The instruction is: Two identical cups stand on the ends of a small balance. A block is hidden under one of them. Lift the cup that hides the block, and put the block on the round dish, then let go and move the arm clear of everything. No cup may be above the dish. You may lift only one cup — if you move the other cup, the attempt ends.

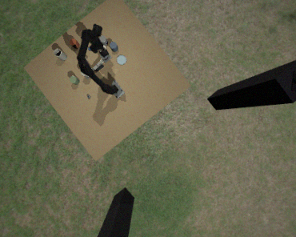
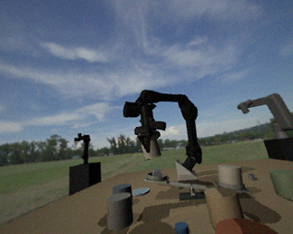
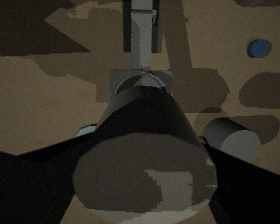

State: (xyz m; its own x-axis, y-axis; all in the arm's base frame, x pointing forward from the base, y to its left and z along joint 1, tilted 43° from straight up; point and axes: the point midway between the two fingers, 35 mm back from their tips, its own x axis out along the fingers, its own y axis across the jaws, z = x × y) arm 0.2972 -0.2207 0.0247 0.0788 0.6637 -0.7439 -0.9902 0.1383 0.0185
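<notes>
Right now my gripper tip is 8 cm above the grey block and 1 cm to the right of it. Round my gripper tip: grey cylinder: 18 cm ahead, 14 cm below, 9 cm to the right; small blue disc: 22 cm ahead, 17 cm below, 9 cm to the left; round pale blue dish: 17 cm below, 10 cm to the right, 9 cm behind.
</notes>
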